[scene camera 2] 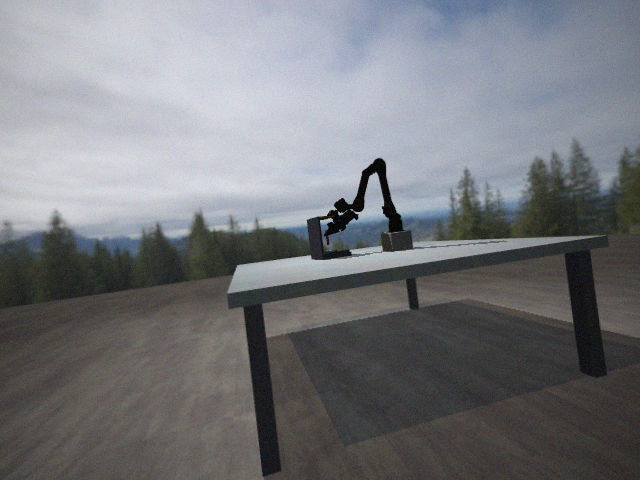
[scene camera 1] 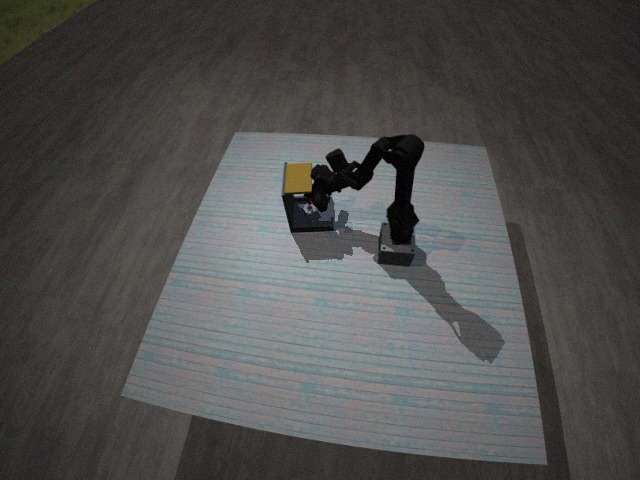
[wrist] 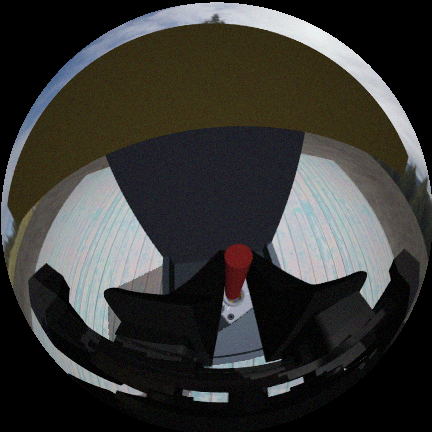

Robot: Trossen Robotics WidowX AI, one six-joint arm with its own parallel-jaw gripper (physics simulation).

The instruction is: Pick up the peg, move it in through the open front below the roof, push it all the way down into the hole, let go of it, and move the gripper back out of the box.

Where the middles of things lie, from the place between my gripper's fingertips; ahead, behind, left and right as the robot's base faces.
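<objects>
My hand is 2 cm beyond the box (wrist: 167, 264), 1 cm to the right of it and 1 cm above it. Counting from my hand, the red peg (wrist: 237, 257) is 1 cm behind and 1 cm below, and the back wall of box (wrist: 194, 192) is 6 cm ahead, 1 cm to the left and 1 cm below. The yellow roof (scene camera 1: 298, 181) is 1 cm ahead of my hand, 1 cm to the left of it and 10 cm above it.
</objects>
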